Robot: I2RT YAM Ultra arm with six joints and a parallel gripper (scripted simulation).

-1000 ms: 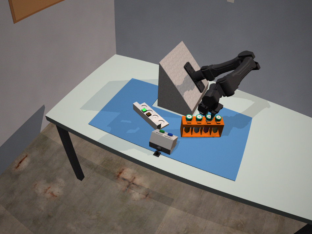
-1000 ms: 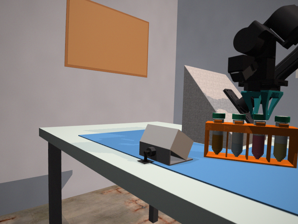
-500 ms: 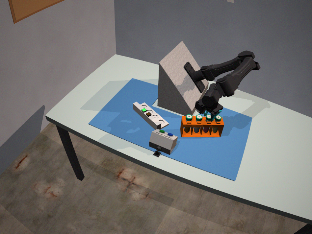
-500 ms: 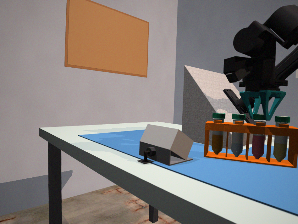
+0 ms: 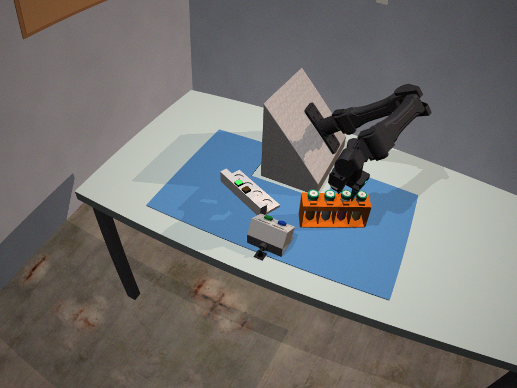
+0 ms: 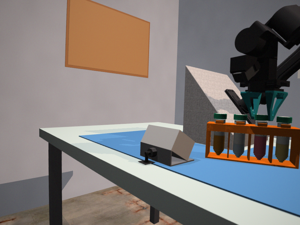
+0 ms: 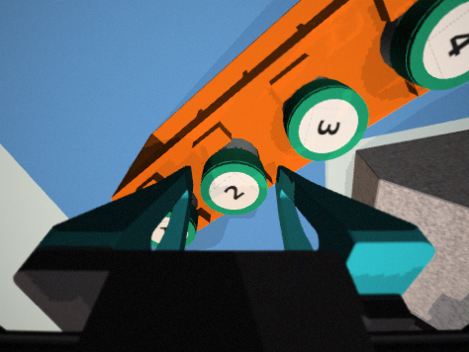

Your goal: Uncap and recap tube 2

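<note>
Now: the cap 2 right at my hand. From my hand the other things lie so: cap 3 (20 mm ahead, 50 mm to the right); cap 4 (50 mm ahead, 90 mm to the right); cap 1 (20 mm behind, 50 mm to the left).
</note>
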